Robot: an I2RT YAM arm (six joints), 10 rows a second.
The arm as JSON. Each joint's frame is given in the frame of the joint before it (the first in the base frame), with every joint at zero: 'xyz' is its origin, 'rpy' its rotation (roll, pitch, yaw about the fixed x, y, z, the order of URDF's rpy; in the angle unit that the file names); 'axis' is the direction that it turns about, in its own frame. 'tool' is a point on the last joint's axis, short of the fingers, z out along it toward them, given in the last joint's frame.
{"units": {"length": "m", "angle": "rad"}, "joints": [
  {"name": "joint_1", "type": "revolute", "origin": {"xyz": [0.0, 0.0, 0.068], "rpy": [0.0, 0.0, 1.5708]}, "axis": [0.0, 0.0, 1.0]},
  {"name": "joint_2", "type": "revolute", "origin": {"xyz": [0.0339, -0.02, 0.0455], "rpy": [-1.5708, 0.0, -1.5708]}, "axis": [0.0, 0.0, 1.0]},
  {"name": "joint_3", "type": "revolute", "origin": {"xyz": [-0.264, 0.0, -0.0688], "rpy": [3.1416, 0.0, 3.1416]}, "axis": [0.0, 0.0, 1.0]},
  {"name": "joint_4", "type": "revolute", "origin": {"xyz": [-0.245, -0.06, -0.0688], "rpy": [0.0, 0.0, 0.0]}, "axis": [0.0, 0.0, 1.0]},
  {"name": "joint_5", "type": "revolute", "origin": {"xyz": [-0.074, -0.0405, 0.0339], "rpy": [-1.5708, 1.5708, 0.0]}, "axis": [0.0, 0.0, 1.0]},
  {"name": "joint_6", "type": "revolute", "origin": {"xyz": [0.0, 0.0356, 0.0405], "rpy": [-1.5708, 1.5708, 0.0]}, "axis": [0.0, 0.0, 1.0]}
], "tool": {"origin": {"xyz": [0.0, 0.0, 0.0], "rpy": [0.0, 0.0, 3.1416]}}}
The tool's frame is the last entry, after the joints.
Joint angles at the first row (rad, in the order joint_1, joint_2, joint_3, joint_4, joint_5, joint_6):
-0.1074, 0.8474, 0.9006, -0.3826, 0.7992, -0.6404
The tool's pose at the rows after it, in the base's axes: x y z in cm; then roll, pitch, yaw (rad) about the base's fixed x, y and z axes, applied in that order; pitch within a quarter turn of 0, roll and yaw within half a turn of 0:
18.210 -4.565 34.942 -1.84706 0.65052 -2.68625
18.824 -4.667 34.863 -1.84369 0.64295 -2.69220
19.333 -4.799 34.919 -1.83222 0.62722 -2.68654
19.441 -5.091 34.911 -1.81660 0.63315 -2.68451
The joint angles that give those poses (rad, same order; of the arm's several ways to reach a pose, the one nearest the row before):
-0.1076, 0.8661, 0.8901, -0.3449, 0.8117, -0.6650
-0.1084, 0.8916, 0.8949, -0.3252, 0.8206, -0.6704
-0.1119, 0.9119, 0.9004, -0.3014, 0.8234, -0.6941
-0.1264, 0.9143, 0.8928, -0.2697, 0.8185, -0.7076

